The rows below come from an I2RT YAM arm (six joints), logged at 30 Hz.
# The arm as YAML. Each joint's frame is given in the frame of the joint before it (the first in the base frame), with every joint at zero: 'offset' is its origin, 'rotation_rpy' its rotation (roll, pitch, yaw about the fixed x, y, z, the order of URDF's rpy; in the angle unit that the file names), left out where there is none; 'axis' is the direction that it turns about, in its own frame. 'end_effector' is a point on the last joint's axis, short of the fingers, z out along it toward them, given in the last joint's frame.
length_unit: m
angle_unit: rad
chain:
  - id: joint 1
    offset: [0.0, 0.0, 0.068]
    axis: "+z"
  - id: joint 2
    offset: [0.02, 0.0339, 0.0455]
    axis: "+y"
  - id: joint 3
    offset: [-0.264, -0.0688, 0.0]
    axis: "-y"
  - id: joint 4
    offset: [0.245, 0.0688, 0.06]
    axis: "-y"
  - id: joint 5
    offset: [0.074, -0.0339, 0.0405]
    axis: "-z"
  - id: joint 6
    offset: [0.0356, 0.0, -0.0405]
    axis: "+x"
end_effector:
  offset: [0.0, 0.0, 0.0]
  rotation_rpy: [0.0, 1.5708, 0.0]
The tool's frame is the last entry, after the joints.
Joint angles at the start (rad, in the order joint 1, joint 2, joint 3, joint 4, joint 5, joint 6):
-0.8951, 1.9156, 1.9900, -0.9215, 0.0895, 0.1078
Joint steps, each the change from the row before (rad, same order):
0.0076, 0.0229, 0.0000, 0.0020, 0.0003, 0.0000
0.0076, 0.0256, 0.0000, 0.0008, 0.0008, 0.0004
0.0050, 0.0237, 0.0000, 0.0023, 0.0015, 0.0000
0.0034, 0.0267, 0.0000, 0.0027, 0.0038, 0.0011
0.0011, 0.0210, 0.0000, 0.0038, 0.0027, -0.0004
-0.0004, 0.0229, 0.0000, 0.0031, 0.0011, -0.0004
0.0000, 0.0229, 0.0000, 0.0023, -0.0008, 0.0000
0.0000, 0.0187, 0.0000, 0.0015, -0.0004, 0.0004
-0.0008, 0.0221, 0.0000, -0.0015, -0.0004, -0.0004
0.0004, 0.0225, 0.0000, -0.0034, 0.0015, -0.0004
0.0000, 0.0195, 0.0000, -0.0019, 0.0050, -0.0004
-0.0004, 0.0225, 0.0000, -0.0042, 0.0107, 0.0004
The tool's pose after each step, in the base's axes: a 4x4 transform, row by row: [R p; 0 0 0 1], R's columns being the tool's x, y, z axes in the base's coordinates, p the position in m. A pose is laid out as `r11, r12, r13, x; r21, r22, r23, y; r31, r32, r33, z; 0, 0, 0, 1`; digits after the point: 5 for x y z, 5 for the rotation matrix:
-0.39191, 0.85610, 0.33689, 0.26726; 0.65112, 0.51680, -0.55584, -0.33333; -0.64996, 0.00151, -0.75997, 0.34887; 0, 0, 0, 1
-0.40660, 0.85257, 0.32832, 0.27356; 0.66053, 0.52261, -0.53906, -0.33590; -0.63117, -0.00232, -0.77564, 0.33842; 0, 0, 0, 1
-0.41840, 0.85037, 0.31908, 0.27866; 0.66863, 0.52614, -0.52546, -0.33872; -0.61472, -0.00650, -0.78872, 0.32872; 0, 0, 0, 1
-0.42896, 0.85008, 0.30554, 0.28346; 0.67869, 0.52650, -0.51203, -0.34232; -0.59613, -0.01227, -0.80279, 0.31766; 0, 0, 0, 1
-0.43649, 0.84997, 0.29500, 0.28668; 0.68561, 0.52654, -0.50268, -0.34553; -0.58260, -0.01716, -0.81258, 0.30895; 0, 0, 0, 1
-0.44385, 0.85008, 0.28348, 0.28951; 0.69422, 0.52623, -0.49107, -0.34922; -0.56662, -0.02116, -0.82371, 0.29927; 0, 0, 0, 1
-0.45128, 0.84956, 0.27311, 0.29233; 0.70305, 0.52696, -0.47752, -0.35253; -0.54960, -0.02348, -0.83510, 0.28942; 0, 0, 0, 1
-0.45696, 0.84937, 0.26412, 0.29450; 0.71042, 0.52719, -0.46623, -0.35508; -0.53525, -0.02541, -0.84431, 0.28129; 0, 0, 0, 1
-0.46472, 0.84909, 0.25115, 0.29646; 0.72008, 0.52747, -0.45084, -0.35796; -0.51528, -0.02867, -0.85654, 0.27141; 0, 0, 0, 1
-0.47372, 0.84853, 0.23575, 0.29856; 0.72961, 0.52806, -0.43455, -0.36026; -0.49322, -0.03385, -0.86925, 0.26119; 0, 0, 0, 1
-0.48061, 0.84896, 0.21974, 0.30010; 0.73709, 0.52683, -0.42325, -0.36236; -0.47509, -0.04145, -0.87896, 0.25234; 0, 0, 0, 1
-0.48771, 0.85075, 0.19589, 0.30133; 0.74649, 0.52274, -0.41170, -0.36470; -0.45265, -0.05456, -0.89002, 0.24201; 0, 0, 0, 1

